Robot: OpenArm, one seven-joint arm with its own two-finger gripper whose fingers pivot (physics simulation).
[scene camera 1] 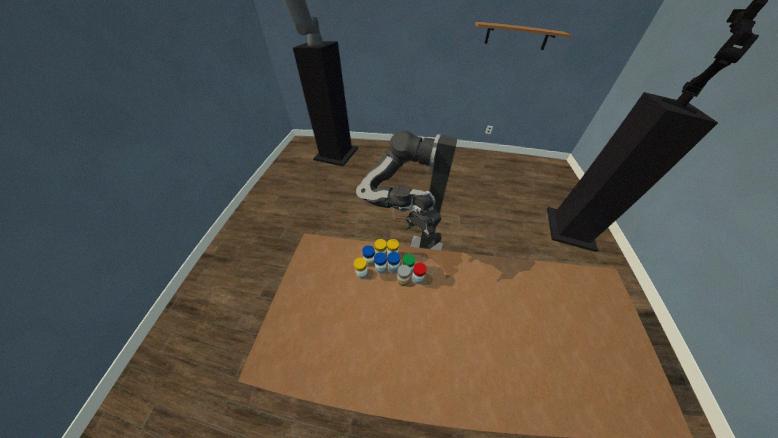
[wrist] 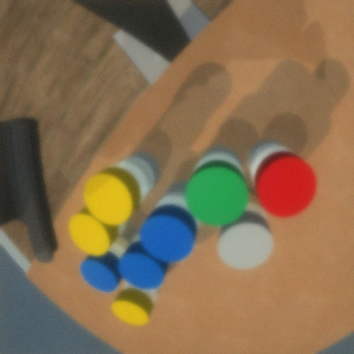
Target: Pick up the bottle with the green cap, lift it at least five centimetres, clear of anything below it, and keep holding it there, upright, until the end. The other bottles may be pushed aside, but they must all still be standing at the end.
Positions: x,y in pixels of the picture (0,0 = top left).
Scene:
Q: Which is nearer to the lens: the blue-capped bottle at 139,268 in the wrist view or the yellow-capped bottle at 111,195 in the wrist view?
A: The yellow-capped bottle.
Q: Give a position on a red-capped bottle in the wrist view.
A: At 285,184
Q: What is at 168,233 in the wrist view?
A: A blue-capped bottle.

